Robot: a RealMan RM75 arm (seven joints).
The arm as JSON. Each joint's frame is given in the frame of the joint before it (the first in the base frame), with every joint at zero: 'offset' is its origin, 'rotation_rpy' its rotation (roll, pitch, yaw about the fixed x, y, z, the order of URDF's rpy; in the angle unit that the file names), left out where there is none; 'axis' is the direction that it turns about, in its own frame. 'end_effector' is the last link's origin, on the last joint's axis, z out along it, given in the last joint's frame.
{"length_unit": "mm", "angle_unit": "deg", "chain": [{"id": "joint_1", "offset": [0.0, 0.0, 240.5], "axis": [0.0, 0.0, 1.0]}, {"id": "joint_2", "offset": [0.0, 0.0, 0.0], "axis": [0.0, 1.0, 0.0]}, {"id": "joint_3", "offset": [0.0, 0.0, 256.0], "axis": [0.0, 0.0, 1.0]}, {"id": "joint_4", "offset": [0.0, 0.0, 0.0], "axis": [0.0, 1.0, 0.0]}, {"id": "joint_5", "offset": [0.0, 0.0, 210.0], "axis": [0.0, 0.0, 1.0]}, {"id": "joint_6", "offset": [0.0, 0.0, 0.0], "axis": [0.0, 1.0, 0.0]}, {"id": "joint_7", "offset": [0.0, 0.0, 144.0], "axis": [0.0, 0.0, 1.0]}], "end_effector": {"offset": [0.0, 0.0, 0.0]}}
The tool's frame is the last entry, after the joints.
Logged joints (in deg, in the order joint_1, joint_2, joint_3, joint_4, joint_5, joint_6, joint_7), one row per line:
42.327, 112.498, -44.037, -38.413, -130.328, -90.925, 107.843
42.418, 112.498, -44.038, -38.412, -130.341, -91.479, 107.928
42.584, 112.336, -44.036, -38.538, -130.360, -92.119, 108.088
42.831, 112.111, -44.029, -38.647, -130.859, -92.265, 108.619
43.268, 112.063, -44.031, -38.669, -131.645, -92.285, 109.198
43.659, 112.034, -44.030, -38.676, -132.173, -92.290, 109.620
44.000, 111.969, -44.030, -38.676, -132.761, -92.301, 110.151
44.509, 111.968, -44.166, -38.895, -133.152, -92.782, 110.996
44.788, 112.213, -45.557, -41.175, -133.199, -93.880, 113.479
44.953, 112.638, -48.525, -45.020, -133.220, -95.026, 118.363
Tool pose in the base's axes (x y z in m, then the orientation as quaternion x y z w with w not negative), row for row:
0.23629, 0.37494, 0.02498, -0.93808, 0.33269, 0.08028, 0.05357
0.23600, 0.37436, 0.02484, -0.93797, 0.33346, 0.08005, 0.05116
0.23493, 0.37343, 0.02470, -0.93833, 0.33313, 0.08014, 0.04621
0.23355, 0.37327, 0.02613, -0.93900, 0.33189, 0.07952, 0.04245
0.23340, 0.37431, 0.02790, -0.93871, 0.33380, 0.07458, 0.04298
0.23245, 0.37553, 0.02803, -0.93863, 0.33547, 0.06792, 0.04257
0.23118, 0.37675, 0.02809, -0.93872, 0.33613, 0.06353, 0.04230
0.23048, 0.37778, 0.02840, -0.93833, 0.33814, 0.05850, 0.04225
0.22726, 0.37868, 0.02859, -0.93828, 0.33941, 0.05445, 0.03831
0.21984, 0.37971, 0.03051, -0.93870, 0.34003, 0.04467, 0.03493
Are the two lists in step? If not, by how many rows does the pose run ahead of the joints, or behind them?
The pose runs 1 row behind the joints: the pose in row i belongs to the joints in row i - 1.
